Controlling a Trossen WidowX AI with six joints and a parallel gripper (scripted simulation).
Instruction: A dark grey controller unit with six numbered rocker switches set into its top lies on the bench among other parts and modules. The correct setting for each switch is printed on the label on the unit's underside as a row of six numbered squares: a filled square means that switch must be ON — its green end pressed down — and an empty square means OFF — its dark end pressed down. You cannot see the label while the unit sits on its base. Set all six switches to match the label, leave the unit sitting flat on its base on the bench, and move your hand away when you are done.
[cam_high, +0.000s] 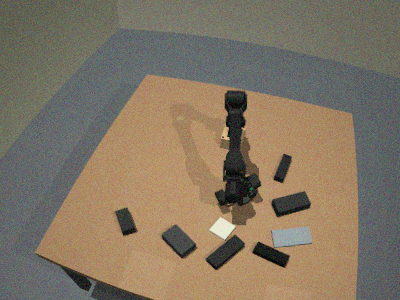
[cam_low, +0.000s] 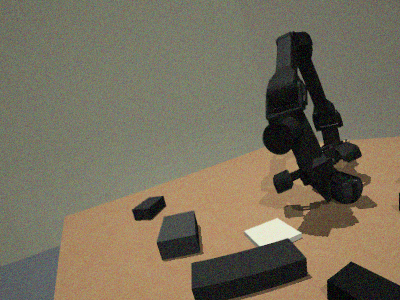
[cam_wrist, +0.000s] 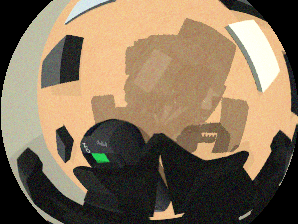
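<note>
The white tile is 160 mm ahead of my gripper tip and 50 mm to the right of it. From my gripper tip the other things lie so: slim dark block (210 mm behind, 170 mm to the left, 10 mm above); grey plate (150 mm ahead, 240 mm to the left).
</note>
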